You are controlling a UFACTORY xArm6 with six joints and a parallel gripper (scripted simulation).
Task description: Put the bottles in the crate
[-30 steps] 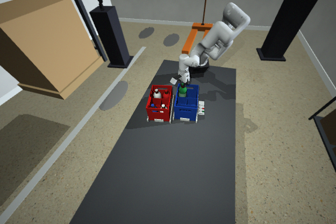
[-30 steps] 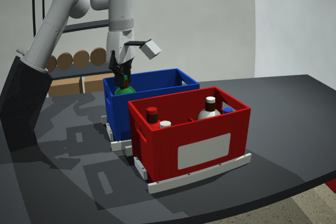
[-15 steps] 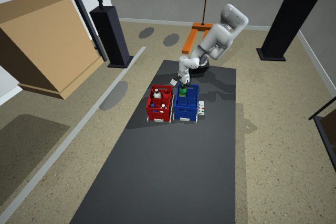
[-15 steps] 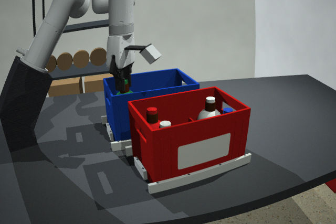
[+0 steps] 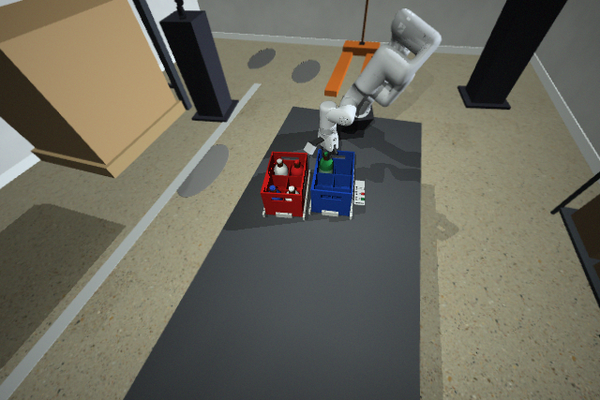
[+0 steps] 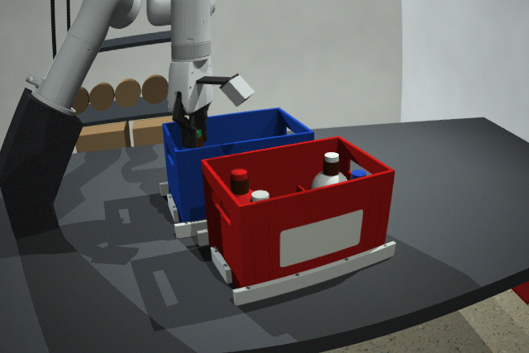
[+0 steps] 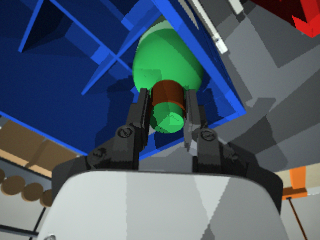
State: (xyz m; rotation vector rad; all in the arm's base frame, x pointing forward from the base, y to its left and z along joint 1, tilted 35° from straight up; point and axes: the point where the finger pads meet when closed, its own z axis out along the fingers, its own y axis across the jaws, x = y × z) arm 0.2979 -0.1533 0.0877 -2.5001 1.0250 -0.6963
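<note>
My gripper is now 4 cm short of the red-capped bottle, 15 cm to the left of it and 10 cm above it. Also, from my hand: blue crate 9 cm ahead, 4 cm to the left, 10 cm below; then green-capped bottle 7 cm below; then red crate 13 cm ahead, 19 cm to the right, 10 cm below.
</note>
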